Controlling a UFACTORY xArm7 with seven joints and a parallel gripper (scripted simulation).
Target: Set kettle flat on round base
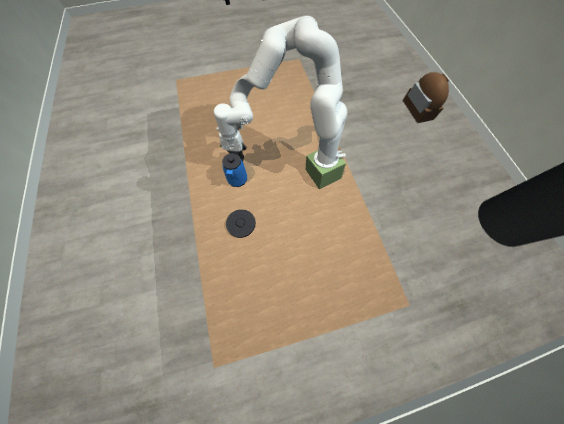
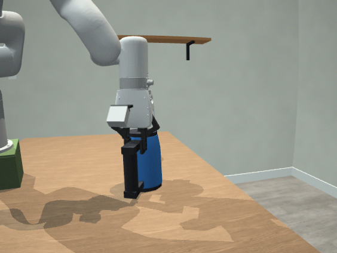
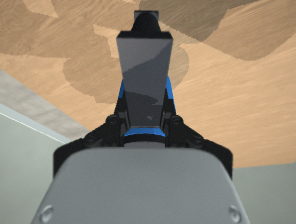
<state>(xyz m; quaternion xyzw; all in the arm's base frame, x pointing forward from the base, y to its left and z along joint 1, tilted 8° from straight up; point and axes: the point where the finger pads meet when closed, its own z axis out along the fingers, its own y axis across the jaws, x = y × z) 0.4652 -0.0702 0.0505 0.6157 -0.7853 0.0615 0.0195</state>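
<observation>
Now: hand 50 mm above the blue kettle, 30 mm to the right of it and 10 mm short of it. Round my hand: round black base: 340 mm to the left, 130 mm below, 10 mm ahead.
</observation>
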